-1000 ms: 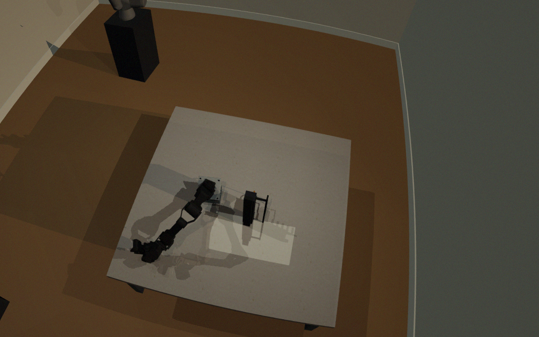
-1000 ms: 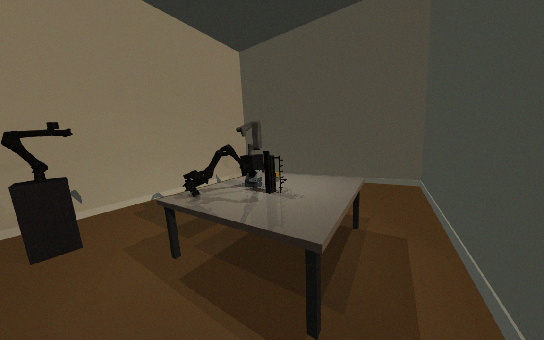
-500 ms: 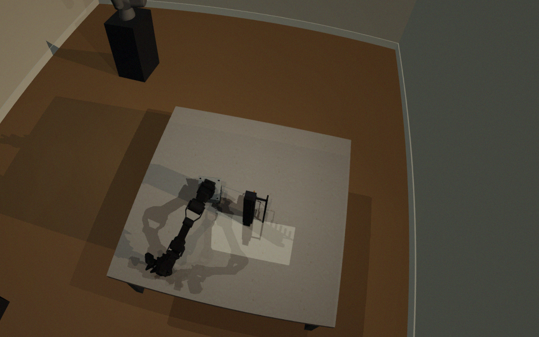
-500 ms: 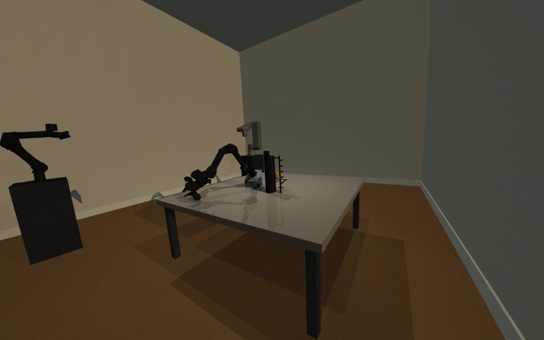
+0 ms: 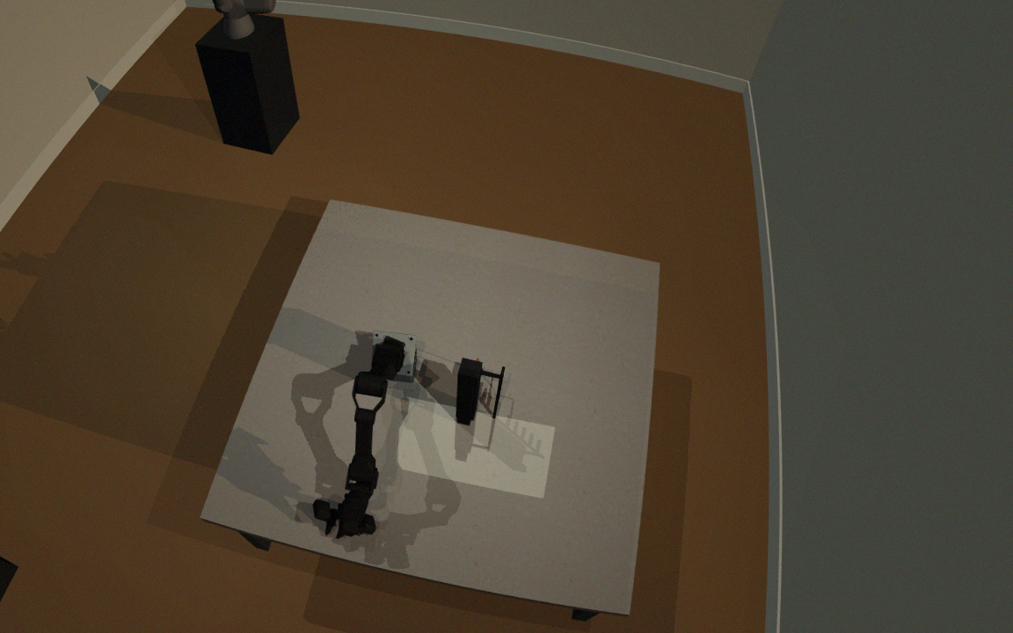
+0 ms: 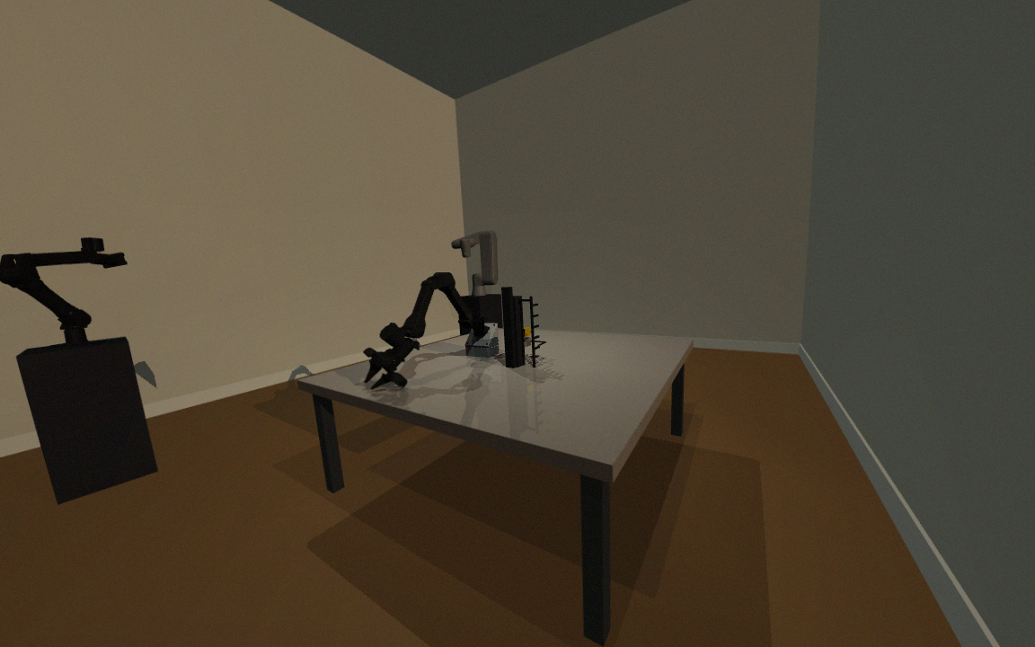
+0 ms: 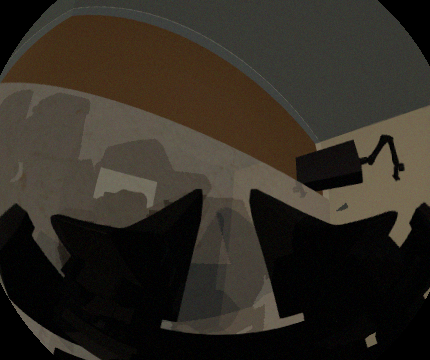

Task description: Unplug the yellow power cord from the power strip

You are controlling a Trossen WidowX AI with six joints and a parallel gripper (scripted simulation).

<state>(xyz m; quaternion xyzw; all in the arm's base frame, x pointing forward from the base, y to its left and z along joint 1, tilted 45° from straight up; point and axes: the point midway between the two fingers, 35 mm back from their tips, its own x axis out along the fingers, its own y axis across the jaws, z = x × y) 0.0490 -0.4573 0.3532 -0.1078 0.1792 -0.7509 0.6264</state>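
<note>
The yellow plug lies 250 mm ahead of my gripper tip, 580 mm to the left of it and 120 mm above it.
</note>
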